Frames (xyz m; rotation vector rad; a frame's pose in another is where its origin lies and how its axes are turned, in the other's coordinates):
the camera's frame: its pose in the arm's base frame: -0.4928 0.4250 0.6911 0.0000 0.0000 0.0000
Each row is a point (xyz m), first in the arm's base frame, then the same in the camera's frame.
Working: the arm's base frame: its pose in the camera's frame: 0.4928 -0.4250 -0.6911 0.0000 0.0000 0.0000

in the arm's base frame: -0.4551 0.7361 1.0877
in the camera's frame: 0.0377 0.3111 0.3966
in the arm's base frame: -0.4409 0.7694 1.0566
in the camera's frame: 0.0519 0.3444 0.3655
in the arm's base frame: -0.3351 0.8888 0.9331
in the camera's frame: 0.1577 0.4638 0.2420
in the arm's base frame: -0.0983 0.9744 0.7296
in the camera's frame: 0.3945 0.5494 0.0385
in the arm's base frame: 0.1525 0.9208 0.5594
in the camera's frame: 0.6453 0.4958 -0.1317
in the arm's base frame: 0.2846 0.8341 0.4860
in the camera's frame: 0.7774 0.4091 -0.2051
